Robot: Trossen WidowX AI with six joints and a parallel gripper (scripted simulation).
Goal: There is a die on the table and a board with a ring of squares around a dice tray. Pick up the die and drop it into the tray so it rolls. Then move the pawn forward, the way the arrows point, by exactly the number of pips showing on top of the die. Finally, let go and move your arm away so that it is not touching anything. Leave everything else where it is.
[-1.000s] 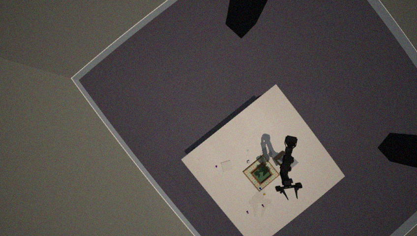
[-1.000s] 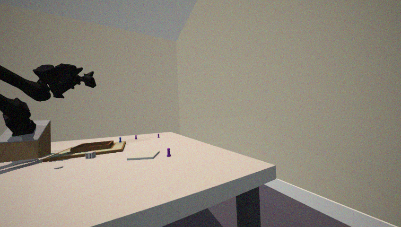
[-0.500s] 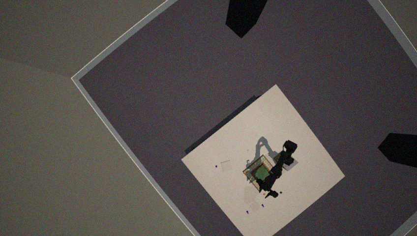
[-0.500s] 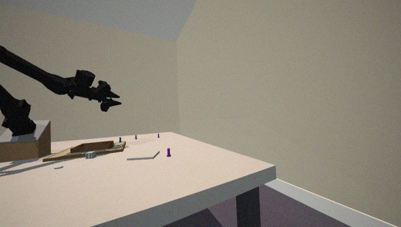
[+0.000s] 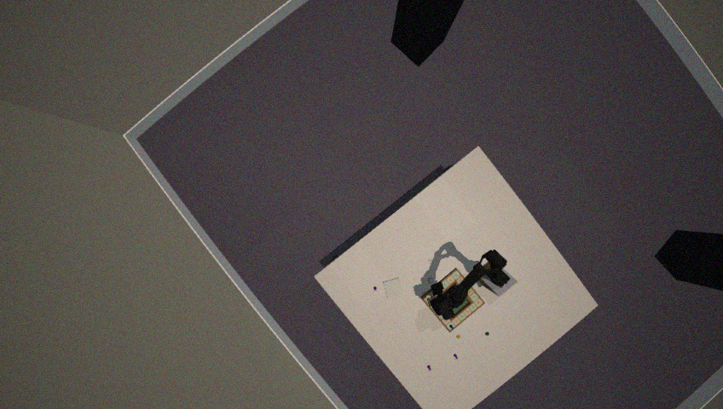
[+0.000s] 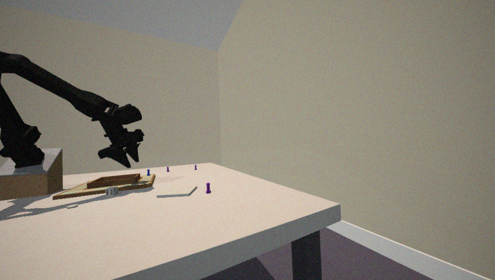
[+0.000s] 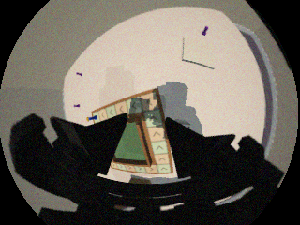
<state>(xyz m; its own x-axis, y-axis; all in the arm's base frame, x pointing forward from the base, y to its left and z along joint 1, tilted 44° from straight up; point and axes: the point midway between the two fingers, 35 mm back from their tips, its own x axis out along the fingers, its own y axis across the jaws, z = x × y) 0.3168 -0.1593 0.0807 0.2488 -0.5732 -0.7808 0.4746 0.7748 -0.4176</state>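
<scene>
The white die lies 6 cm behind my gripper tip, 6 cm to the right of it and 8 cm below it. From my gripper tip the other things lie so: green dice tray (7 cm behind, 13 cm to the left, 9 cm below); flat white tile (13 cm ahead, 20 cm to the right, 9 cm below); blue pawn (6 cm ahead, 23 cm to the left, 7 cm below).
</scene>
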